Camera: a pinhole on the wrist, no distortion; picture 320 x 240 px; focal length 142.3 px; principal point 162.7 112.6 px. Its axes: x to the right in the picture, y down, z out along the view. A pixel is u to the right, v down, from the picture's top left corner.
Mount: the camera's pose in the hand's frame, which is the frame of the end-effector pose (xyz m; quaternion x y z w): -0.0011 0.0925 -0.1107 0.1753 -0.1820 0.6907 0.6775
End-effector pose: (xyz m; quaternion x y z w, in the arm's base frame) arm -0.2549 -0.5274 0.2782 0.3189 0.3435 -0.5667 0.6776
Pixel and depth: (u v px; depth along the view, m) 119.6 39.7 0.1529
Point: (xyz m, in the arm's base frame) -0.2665 -0.5742 0.2138
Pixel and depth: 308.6 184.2 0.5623
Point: 0.0891 -0.8552 0.9071
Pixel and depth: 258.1 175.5 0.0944
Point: -0.1605 -0.4890 0.3205
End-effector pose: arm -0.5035 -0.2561 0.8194 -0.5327 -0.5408 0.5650 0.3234
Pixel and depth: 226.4 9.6 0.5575
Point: -1.0613 -0.0276 0.6012
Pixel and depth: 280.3 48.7 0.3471
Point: -0.8177 -0.2427 0.5637
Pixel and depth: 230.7 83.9 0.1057
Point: -0.4959 -0.2578 0.7323
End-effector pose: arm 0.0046 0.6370 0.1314 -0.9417 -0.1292 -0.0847 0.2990
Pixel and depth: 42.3 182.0 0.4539
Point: -0.3314 1.0191 0.2571
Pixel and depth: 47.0 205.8 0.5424
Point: -0.4822 1.0961 0.2388
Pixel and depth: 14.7 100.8 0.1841
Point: -0.0308 0.7443 0.2595
